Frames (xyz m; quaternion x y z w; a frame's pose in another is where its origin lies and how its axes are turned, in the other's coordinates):
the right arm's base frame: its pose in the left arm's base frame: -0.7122 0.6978 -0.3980 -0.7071 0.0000 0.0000 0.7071
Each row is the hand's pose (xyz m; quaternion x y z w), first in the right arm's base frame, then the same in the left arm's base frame.
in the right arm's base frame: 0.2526 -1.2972 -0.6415 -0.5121 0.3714 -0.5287 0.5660
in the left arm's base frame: -0.4596 0.0563 0.8992 -0.7623 -0.1112 -0.6364 0.0381
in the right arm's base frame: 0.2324 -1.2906 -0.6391 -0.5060 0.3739 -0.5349 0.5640
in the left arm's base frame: -0.4798 0.0587 0.8926 -0.7566 -0.1138 -0.6426 0.0410
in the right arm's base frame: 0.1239 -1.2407 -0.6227 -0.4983 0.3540 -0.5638 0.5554
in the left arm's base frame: -0.5883 0.0751 0.8427 -0.7451 -0.1484 -0.6490 0.0404
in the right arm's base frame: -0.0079 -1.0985 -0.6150 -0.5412 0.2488 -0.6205 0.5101
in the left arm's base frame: -0.7201 0.0828 0.7005 0.7434 0.2628 0.6147 0.0220
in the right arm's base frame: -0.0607 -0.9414 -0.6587 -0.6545 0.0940 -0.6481 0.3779
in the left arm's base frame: -0.7729 0.0391 0.5434 0.7300 0.3918 0.5247 0.1956
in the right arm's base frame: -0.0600 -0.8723 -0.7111 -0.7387 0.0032 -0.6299 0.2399
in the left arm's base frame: -0.7722 -0.0133 0.4743 0.6920 0.4431 0.4477 0.3527
